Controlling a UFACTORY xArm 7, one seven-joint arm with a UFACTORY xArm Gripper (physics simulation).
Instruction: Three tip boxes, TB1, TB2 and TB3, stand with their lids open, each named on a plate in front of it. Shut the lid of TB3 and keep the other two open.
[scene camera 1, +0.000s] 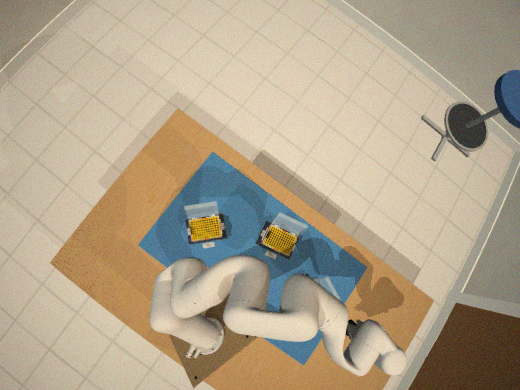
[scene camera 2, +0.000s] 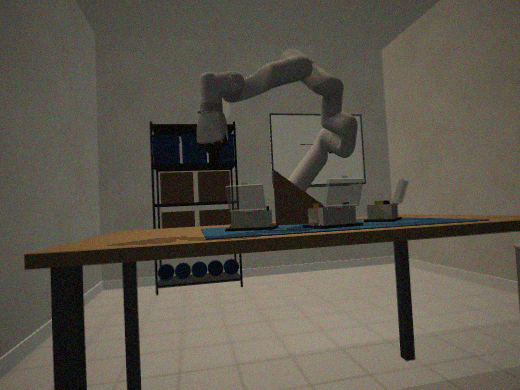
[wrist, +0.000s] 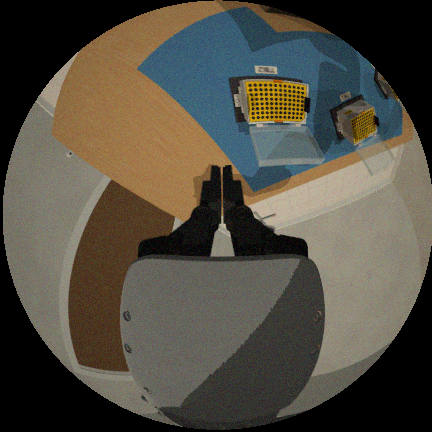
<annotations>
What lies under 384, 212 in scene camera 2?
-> A tip box.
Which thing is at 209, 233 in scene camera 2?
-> A blue mat.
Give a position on a tip box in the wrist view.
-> At 237, 85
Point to a tip box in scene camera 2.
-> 319, 218
</annotations>
